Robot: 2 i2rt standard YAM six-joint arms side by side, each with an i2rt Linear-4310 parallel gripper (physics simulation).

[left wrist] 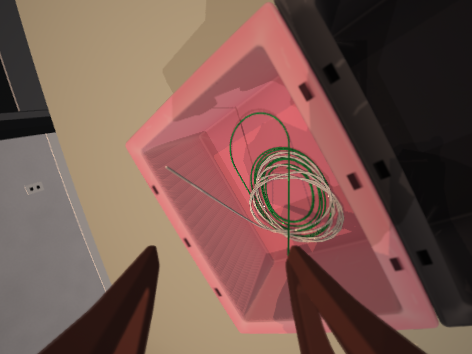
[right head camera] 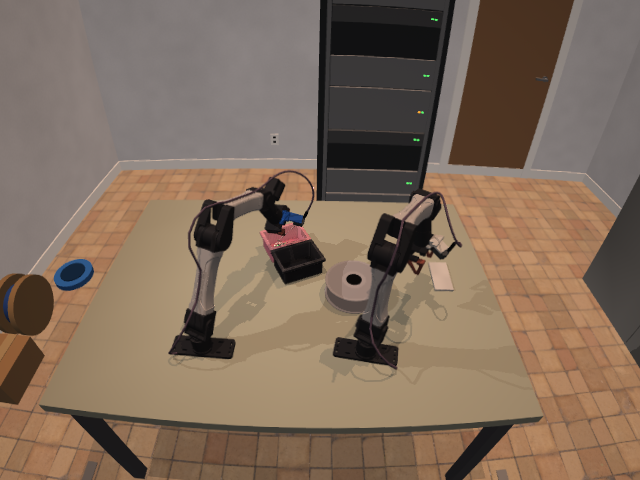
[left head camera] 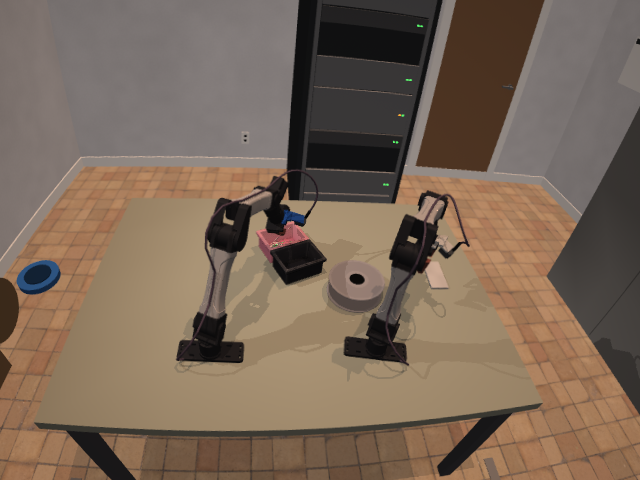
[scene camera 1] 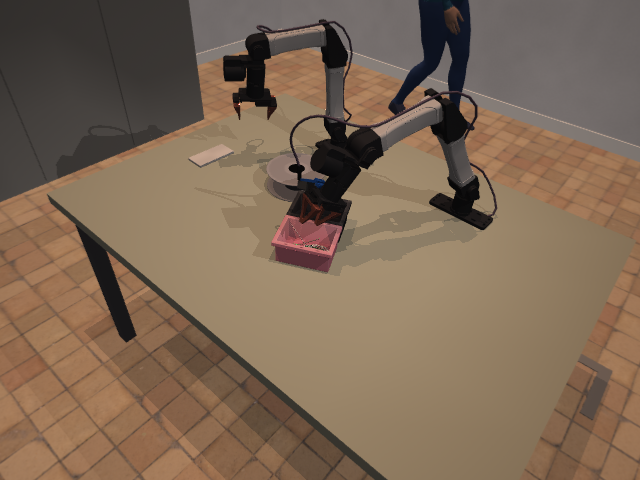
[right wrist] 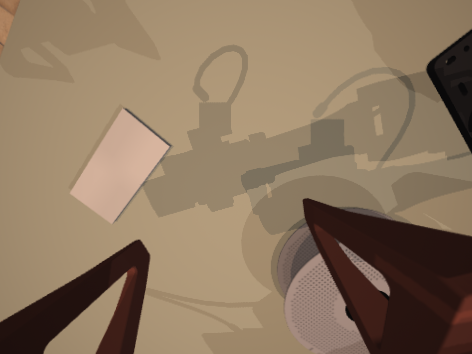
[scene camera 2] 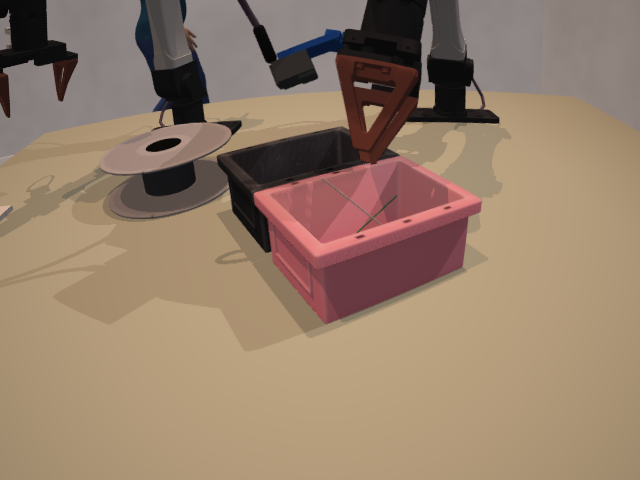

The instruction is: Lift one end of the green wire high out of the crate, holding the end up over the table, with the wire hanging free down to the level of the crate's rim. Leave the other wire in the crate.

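Places are measured from the left arm's base along level axes (x back, y down, z right), in millimetres.
Pixels of known places: left gripper, fingertip midpoint: point(left wrist: 224, 255) point(right head camera: 285, 228) point(left head camera: 283, 228) point(scene camera 1: 308, 223) point(scene camera 2: 365, 157); right gripper, fingertip midpoint: point(right head camera: 423, 265) point(scene camera 1: 253, 118) point(right wrist: 222, 228) point(scene camera 2: 35, 108); left arm's base, origin of the base link: point(right head camera: 203, 347) point(left head camera: 210, 352) point(scene camera 1: 460, 211) point(scene camera 2: 450, 117); right arm's base, origin of the base link: point(right head camera: 365, 352) point(left head camera: 375, 350).
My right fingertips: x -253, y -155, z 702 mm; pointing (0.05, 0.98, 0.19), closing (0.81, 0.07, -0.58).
For each thing: its top centre in the pictures, then the offset to it from my right fingertips. "spot": a spot on its surface instead.
- pink crate, middle of its top: point(left wrist: 250, 219) point(scene camera 2: 368, 194) point(scene camera 1: 307, 233) point(left head camera: 282, 234) point(right head camera: 285, 234) dx -242, dy +81, dz -485 mm
- green wire, surface spot: point(left wrist: 288, 200) point(scene camera 2: 368, 221) spot: dx -228, dy +116, dz -486 mm
- whitish wire, surface spot: point(left wrist: 211, 196) point(scene camera 2: 354, 202) spot: dx -264, dy +78, dz -471 mm
- black crate, middle of its top: point(scene camera 2: 304, 152) point(scene camera 1: 319, 207) point(left head camera: 298, 254) point(right head camera: 297, 254) dx -128, dy +81, dz -427 mm
- grey spool, middle of its top: point(scene camera 2: 163, 144) point(right wrist: 368, 307) point(scene camera 1: 296, 168) point(right head camera: 354, 279) point(left head camera: 357, 279) dx -17, dy +89, dz -224 mm
- flat pale block, middle of its top: point(right wrist: 116, 171) point(scene camera 1: 211, 154) point(right head camera: 440, 275) point(left head camera: 435, 274) dx -108, dy +147, dz +119 mm
The pink crate point(scene camera 1: 302, 259) point(scene camera 2: 395, 276) point(left wrist: 200, 87) holds two coiled wires. The green wire point(left wrist: 288, 200) point(scene camera 2: 382, 208) has a loop at one side and a straight end rising from the coil; in the left wrist view this end reaches the right-hand fingertip. The whitish wire point(left wrist: 211, 196) point(scene camera 2: 351, 201) has a straight end leaning toward a crate wall. My left gripper point(left wrist: 224, 255) point(scene camera 1: 311, 222) is open, tips low over the crate near the rim shared with the black crate, with no wire between its fingers. My right gripper point(right wrist: 222, 228) point(scene camera 1: 253, 118) point(scene camera 2: 34, 107) is open and empty, high above the table.
A black crate point(left head camera: 305, 274) point(scene camera 2: 249, 209) stands against the pink crate. A grey spool point(left head camera: 343, 297) point(scene camera 2: 206, 135) stands beside it, between the two arms. A flat pale block point(left head camera: 437, 275) point(scene camera 1: 210, 155) point(right wrist: 120, 165) lies on the table below my right gripper.
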